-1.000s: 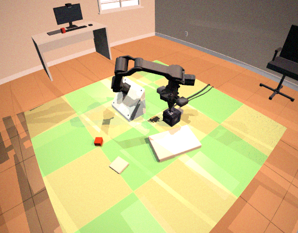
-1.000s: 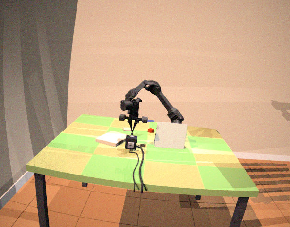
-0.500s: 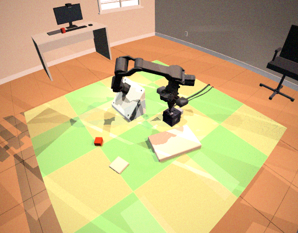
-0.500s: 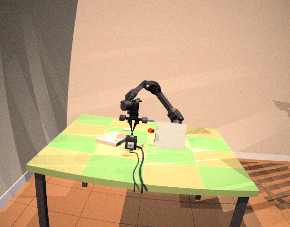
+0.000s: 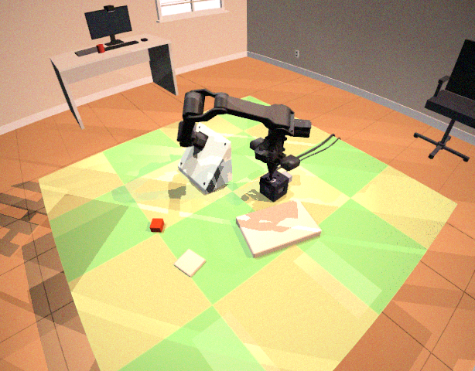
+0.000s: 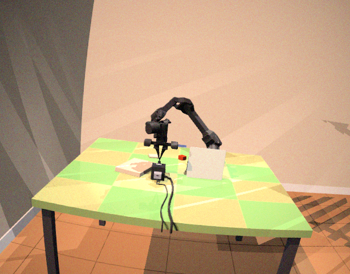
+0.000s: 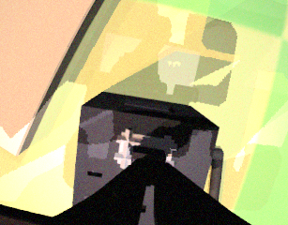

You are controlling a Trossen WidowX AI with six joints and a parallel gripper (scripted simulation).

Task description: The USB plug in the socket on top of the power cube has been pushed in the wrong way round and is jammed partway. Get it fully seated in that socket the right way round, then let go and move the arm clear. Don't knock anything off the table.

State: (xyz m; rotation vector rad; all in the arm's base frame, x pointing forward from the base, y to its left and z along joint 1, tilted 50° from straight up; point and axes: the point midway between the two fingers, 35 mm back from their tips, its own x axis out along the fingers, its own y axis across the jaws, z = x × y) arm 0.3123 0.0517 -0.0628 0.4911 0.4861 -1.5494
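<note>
Right now my gripper tip is 2 cm above the USB plug. From my gripper tip the other things lie so: small white tile 40 cm to the right, 10 cm below, 4 cm ahead; white book 13 cm ahead, 10 cm to the right, 10 cm below; red block 40 cm to the right, 15 cm behind, 10 cm below.
</note>
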